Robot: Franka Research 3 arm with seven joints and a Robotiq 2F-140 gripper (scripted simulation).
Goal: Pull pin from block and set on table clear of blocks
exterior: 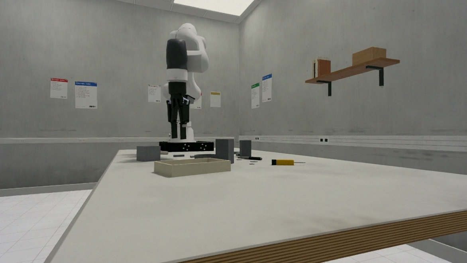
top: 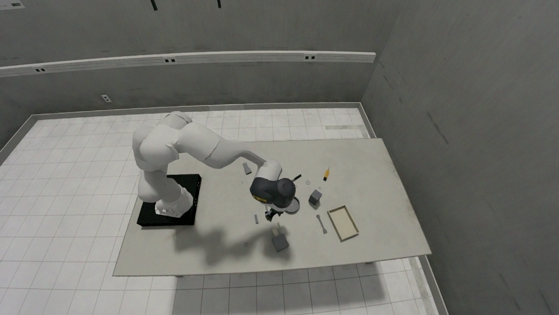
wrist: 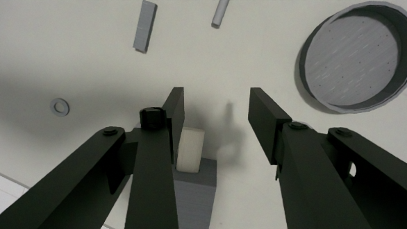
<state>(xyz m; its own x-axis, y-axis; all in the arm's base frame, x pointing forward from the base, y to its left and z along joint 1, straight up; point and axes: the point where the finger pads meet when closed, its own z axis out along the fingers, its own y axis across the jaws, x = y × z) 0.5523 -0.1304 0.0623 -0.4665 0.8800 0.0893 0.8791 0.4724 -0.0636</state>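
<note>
Now: hand 4 cm past the short rod, 9 cm to the right of it and 11 cm above it. From my hand the other things lie so: wrench 28 cm ahead, 3 cm to the right, 12 cm below; flat grey bar 11 cm behind, 2 cm to the left, 11 cm below; round dish 11 cm ahead, 10 cm to the left, 11 cm below.
</note>
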